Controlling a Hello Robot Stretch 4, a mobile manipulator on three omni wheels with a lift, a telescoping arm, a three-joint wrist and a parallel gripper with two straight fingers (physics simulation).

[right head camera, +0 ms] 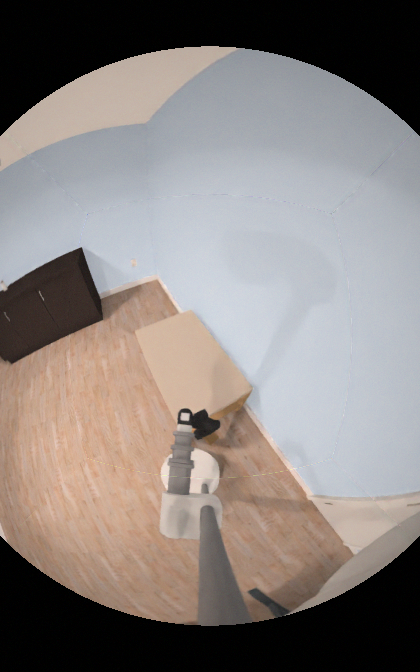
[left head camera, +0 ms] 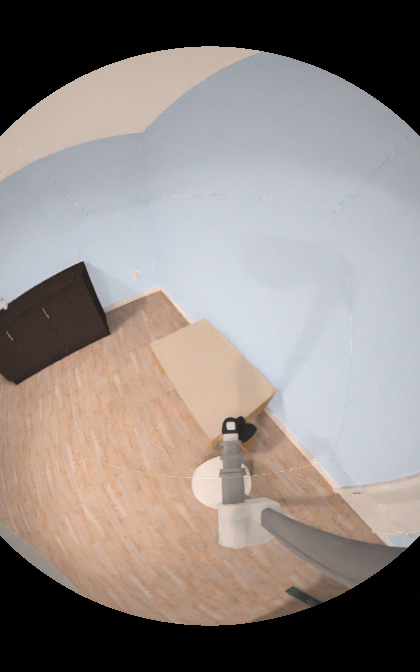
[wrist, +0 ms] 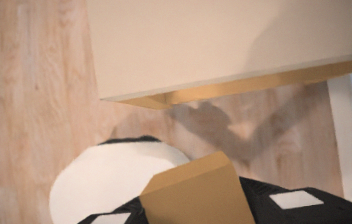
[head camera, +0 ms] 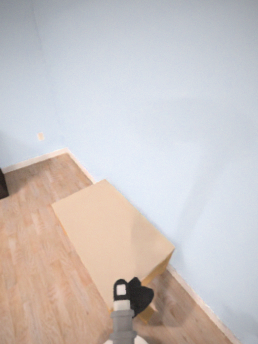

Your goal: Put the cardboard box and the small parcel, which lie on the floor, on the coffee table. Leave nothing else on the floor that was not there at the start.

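Frame: origin at the robot's base, x left, y up, z ahead, level; metres.
Seen in the pictures: gripper, fingertip midpoint: (wrist: 199, 198).
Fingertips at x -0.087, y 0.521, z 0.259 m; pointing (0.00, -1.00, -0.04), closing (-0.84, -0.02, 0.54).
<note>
A point is followed by its place in that frame.
The coffee table (head camera: 100, 225) @[z 0.801, x 0.138, y 0.422 m] (left head camera: 200, 365) (right head camera: 182, 350) (wrist: 200, 40) @[z 0.409, x -0.024, y 0.422 m] stands along the blue wall, with a bare light top. My gripper (head camera: 134, 297) (left head camera: 240, 429) (right head camera: 205, 425) (wrist: 199, 198) @[z 0.259, x -0.087, y 0.521 m] is shut on a plain brown box, by its look the cardboard box (wrist: 197, 185) @[z 0.280, x -0.076, y 0.562 m] (head camera: 146, 314) @[z 0.227, x -0.112, y 0.563 m] (left head camera: 247, 445) (right head camera: 212, 438). The box is tilted in the wrist view and hangs off the floor, just short of the table's near short edge. Its lower part is cut off in the wrist view, and the gripper hides much of it in the head views. The small parcel does not show.
A dark cabinet (left head camera: 55, 330) (right head camera: 50, 310) stands at the left by the far wall. The wall's white baseboard (head camera: 200, 300) @[z 0.339, x -0.585, y 0.057 m] runs along the right of the table. My white round base (left head camera: 206, 482) (wrist: 115, 175) @[z 0.103, x 0.060, y 0.187 m] is close below the gripper. A dark bar (left head camera: 300, 595) (right head camera: 267, 601) lies behind at the lower right.
</note>
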